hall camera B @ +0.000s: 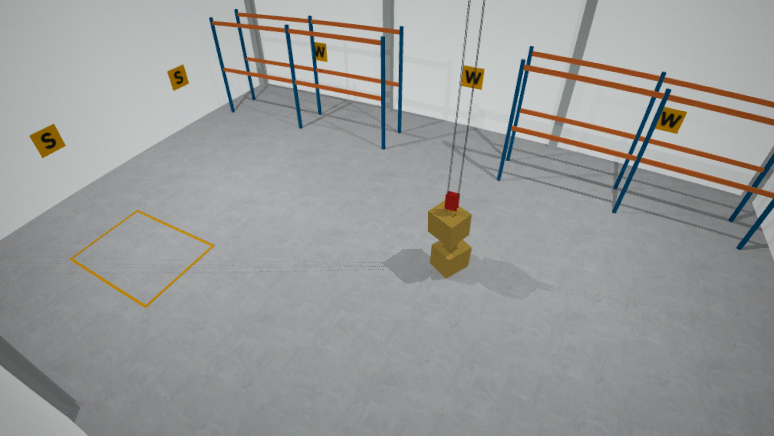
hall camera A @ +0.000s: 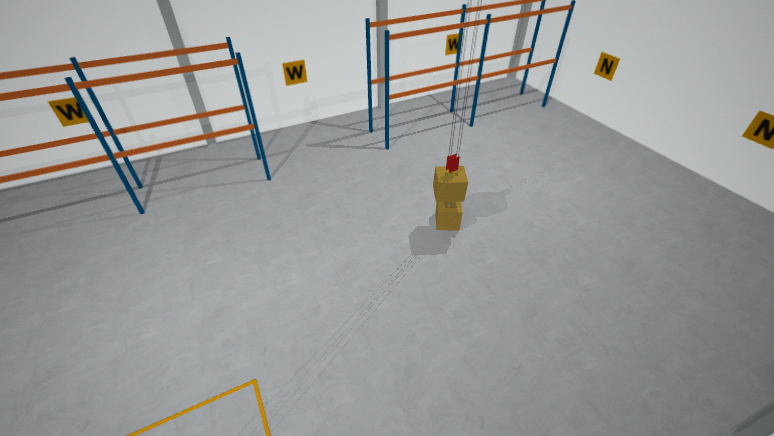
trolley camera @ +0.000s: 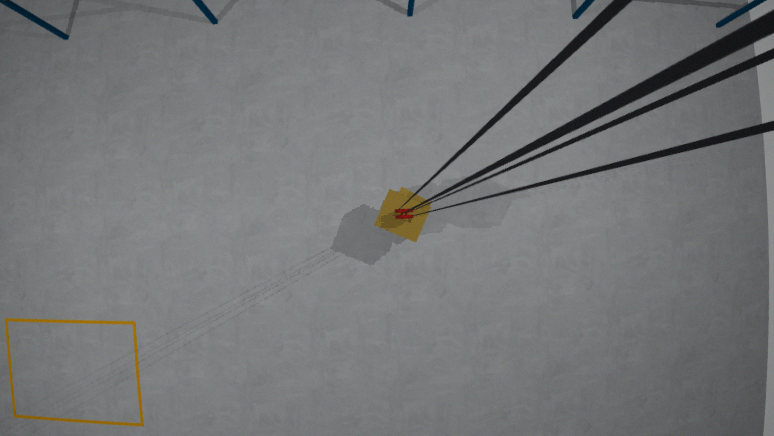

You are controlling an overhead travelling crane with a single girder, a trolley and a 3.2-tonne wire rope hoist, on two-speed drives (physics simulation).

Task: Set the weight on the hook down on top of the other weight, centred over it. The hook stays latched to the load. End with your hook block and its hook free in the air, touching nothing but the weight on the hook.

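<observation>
My red hook block (hall camera A: 452, 163) (hall camera B: 451, 200) (trolley camera: 404, 213) hangs on its ropes, its hook latched to the upper yellow weight (hall camera A: 450, 190) (hall camera B: 449, 227) (trolley camera: 407, 230). This weight hangs level, a small gap above the other yellow weight (hall camera A: 449, 218) (hall camera B: 449, 263) (trolley camera: 403, 190), which stands on the floor. In both hall views they line up closely, one above the other. In the trolley view a thin strip of the lower weight shows past the upper one's top edge; the rest is hidden. The lower weight's lug shows in the gap in hall camera A.
Blue and orange racks (hall camera A: 386, 89) (hall camera B: 382, 92) stand along the W wall, well away from the weights. A yellow marked rectangle (hall camera A: 192, 407) (hall camera B: 176, 227) (trolley camera: 70, 321) lies on the floor. Shadows of the load and ropes fall beside the weights.
</observation>
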